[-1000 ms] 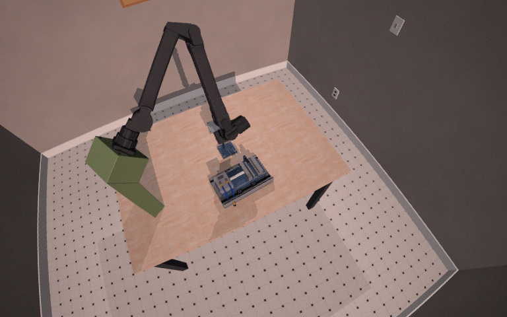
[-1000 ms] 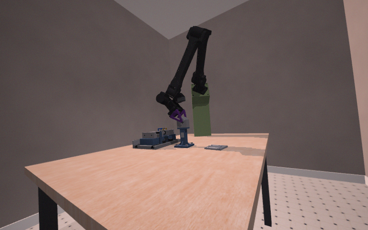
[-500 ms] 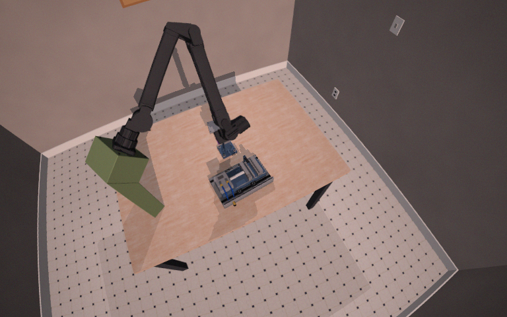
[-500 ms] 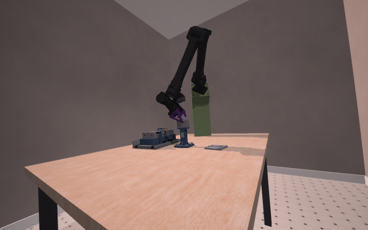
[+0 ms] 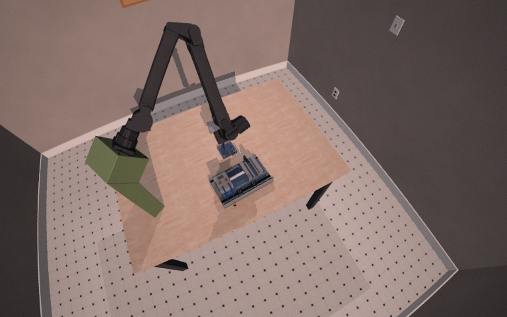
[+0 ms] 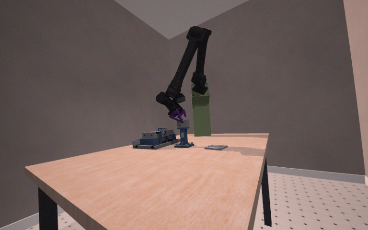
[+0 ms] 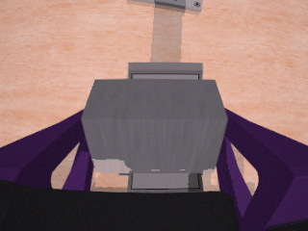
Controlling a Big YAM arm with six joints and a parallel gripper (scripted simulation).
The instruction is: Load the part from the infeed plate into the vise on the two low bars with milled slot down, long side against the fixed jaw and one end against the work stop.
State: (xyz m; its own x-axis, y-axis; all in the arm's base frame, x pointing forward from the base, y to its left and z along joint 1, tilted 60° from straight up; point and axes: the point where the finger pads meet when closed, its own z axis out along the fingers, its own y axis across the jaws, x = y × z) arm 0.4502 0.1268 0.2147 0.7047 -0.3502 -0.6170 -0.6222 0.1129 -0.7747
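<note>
My gripper is now right at the part. The rest, counted from my hand: work stop rod 12 cm ahead, 13 cm to the right, 7 cm below; moving jaw 11 cm ahead, 19 cm to the right, 8 cm below; cylinder rod 7 cm ahead, 21 cm to the right, 8 cm below.
</note>
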